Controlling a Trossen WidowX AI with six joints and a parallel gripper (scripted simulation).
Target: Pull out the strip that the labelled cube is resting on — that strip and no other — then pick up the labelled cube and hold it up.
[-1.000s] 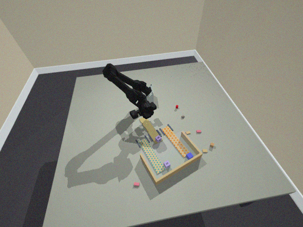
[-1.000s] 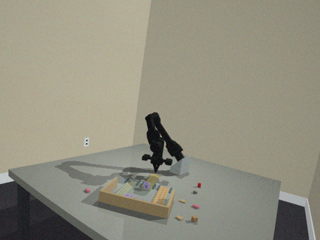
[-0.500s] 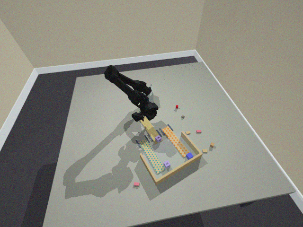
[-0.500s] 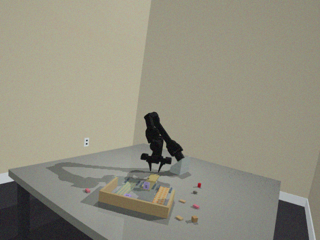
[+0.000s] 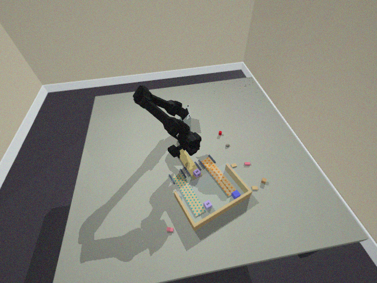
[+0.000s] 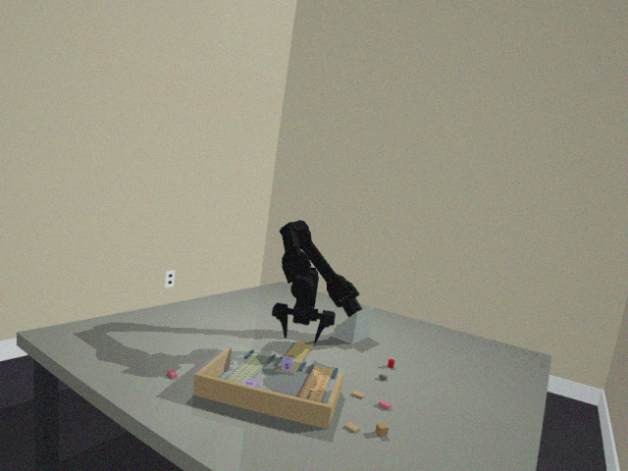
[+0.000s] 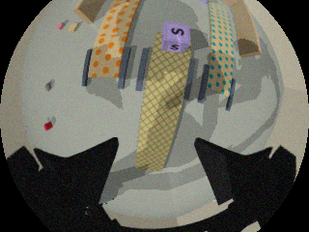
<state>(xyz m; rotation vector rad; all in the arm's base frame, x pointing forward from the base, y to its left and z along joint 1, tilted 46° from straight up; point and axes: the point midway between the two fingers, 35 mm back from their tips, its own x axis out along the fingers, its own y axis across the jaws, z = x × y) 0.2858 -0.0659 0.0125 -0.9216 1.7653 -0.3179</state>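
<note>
Right now the yellow checked strip is 40 mm below my gripper tip and 20 mm ahead of it. From my gripper tip the other things lie so: grey lump: 270 mm to the left, 40 mm below, 40 mm behind; red cylinder: 250 mm to the left, 140 mm behind, 40 mm below; tan piece: 370 mm to the left, 240 mm ahead, 40 mm below.
</note>
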